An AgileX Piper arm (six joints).
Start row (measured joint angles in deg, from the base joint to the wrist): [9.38, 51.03, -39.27, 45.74, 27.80, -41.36]
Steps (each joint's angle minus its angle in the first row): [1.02, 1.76, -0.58, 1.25, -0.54, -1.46]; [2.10, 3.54, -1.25, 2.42, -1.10, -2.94]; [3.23, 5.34, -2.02, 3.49, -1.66, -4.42]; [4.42, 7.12, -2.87, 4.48, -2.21, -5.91]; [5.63, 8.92, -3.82, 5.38, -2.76, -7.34]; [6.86, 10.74, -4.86, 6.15, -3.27, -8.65]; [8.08, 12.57, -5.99, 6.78, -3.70, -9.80]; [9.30, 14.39, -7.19, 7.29, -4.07, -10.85]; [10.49, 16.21, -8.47, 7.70, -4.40, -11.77]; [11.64, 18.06, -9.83, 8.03, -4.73, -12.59]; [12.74, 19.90, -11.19, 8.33, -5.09, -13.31]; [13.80, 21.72, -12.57, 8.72, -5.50, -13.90]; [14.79, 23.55, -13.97, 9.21, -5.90, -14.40]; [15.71, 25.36, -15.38, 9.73, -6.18, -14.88]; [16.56, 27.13, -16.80, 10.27, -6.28, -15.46]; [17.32, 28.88, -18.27, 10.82, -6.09, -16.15]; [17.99, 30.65, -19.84, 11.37, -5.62, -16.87]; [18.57, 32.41, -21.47, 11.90, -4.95, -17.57]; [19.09, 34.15, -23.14, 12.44, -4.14, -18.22]
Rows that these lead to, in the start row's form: [10.40, 52.79, -39.85, 46.99, 27.26, -42.82]; [11.48, 54.57, -40.52, 48.16, 26.70, -44.30]; [12.61, 56.37, -41.29, 49.23, 26.14, -45.78]; [13.80, 58.15, -42.14, 50.22, 25.59, -47.27]; [15.01, 59.95, -43.09, 51.12, 25.04, -48.70]; [16.24, 61.77, -44.13, 51.89, 24.53, -50.01]; [17.46, 63.60, -45.26, 52.52, 24.10, -51.16]; [18.68, 65.42, -46.46, 53.03, 23.73, -52.21]; [19.87, 67.24, -47.74, 53.44, 23.40, -53.13]; [21.02, 69.09, -49.10, 53.77, 23.07, -53.95]; [22.12, 70.93, -50.46, 54.07, 22.71, -54.67]; [23.18, 72.75, -51.84, 54.46, 22.30, -55.26]; [24.17, 74.58, -53.24, 54.95, 21.90, -55.76]; [25.09, 76.39, -54.65, 55.47, 21.62, -56.24]; [25.94, 78.16, -56.07, 56.01, 21.52, -56.82]; [26.70, 79.91, -57.54, 56.56, 21.71, -57.51]; [27.37, 81.68, -59.11, 57.11, 22.18, -58.23]; [27.95, 83.44, -60.74, 57.64, 22.85, -58.93]; [28.47, 85.18, -62.41, 58.18, 23.66, -59.58]
